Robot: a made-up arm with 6 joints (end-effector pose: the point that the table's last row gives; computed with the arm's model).
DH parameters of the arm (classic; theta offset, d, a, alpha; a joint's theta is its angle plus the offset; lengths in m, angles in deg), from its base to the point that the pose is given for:
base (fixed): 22.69 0 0.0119 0
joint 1: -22.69 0.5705 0.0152 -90
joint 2: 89.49 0 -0.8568 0
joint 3: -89.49 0.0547 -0.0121 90
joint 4: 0 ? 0.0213 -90
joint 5: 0 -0.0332 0.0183 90
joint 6: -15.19 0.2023 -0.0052 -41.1
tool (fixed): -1.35 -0.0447 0 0
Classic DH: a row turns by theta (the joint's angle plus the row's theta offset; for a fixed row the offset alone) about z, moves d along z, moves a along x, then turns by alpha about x.
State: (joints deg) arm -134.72 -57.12 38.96 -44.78 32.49 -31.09
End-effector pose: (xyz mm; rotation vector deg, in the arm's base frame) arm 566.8 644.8 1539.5 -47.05 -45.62 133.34
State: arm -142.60 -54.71 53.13 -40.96 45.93 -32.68
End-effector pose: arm 477.6 452.6 1565.0 -72.72 -66.18 113.64
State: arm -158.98 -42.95 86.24 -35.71 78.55 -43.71
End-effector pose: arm 166.9 159.6 1424.7 -130.56 -92.39 25.67
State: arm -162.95 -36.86 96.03 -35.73 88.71 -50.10
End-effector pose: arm 84.3 120.3 1353.2 -139.26 -95.23 -13.65
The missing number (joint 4, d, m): 0.382
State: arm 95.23 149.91 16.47 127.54 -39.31 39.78
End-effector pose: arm -75.1 499.8 -699.1 50.06 108.04 50.32
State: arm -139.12 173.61 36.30 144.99 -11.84 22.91
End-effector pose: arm 214.0 37.1 -746.7 -104.99 113.47 60.03
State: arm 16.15 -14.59 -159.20 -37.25 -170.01 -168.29
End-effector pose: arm -192.6 19.8 1174.3 -40.68 41.90 -127.73
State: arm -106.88 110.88 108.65 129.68 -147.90 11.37
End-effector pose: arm -129.2 -576.3 137.6 -47.11 -66.39 94.38
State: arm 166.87 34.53 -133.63 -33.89 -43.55 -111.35
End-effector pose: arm -24.9 -88.6 1103.8 30.30 115.50 22.07
